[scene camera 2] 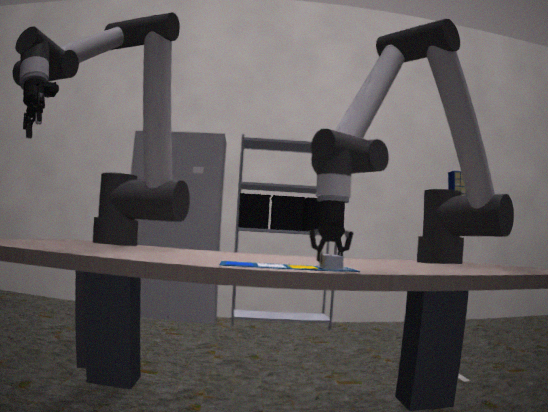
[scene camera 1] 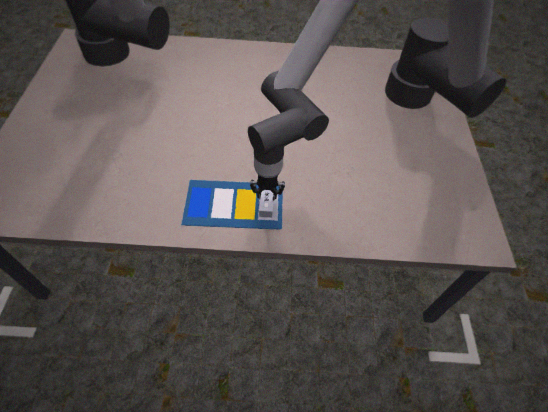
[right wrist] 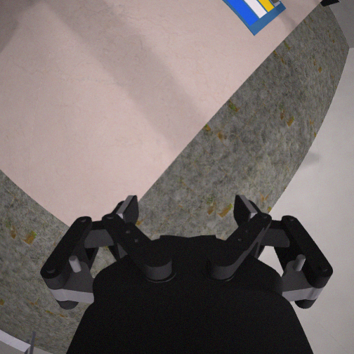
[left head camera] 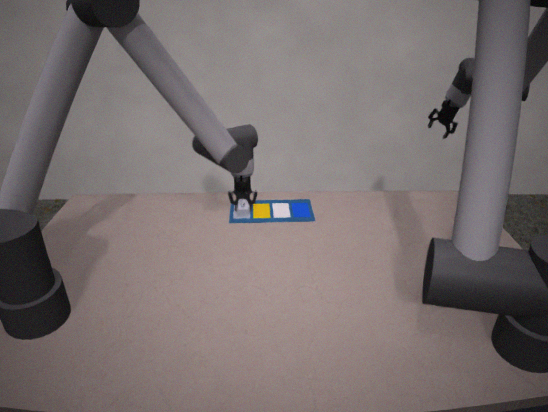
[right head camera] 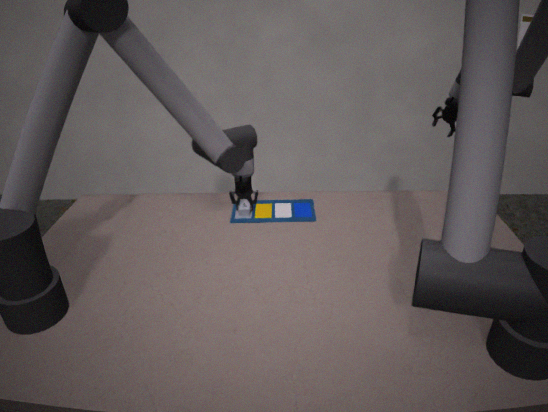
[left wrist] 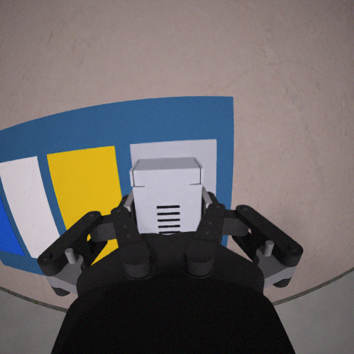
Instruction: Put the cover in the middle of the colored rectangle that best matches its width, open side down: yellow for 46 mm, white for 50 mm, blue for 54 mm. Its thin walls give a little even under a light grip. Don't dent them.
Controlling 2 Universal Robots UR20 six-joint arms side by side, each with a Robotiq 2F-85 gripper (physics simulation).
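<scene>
The light grey cover [left head camera: 242, 212] [right head camera: 243, 212] [scene camera 1: 267, 205] [scene camera 2: 331, 261] [left wrist: 167, 195], slotted side up, is level at or just above the pale grey rectangle [left wrist: 175, 149]; any gap below is too small to judge. Its open side is hidden. My left gripper [left head camera: 243, 204] [scene camera 1: 267, 194] [left wrist: 167, 197] is shut on its two sides; I see no dent. In the left wrist view the yellow rectangle [left wrist: 85, 175] [left head camera: 261, 210] is beside it, then the white [left wrist: 25, 195] [left head camera: 281, 210] and blue [left wrist: 6, 230] [left head camera: 301, 209] ones. My right gripper [left head camera: 438, 129] [right wrist: 186, 205] is open and empty, far away.
The rectangles lie on a blue mat [left head camera: 272, 221] [left wrist: 175, 120] near the edge of the table [left head camera: 250, 300] [scene camera 1: 350, 200]. A shelf rack [scene camera 2: 277, 145] and a grey cabinet [scene camera 2: 200, 150] stand behind the table in scene camera 2.
</scene>
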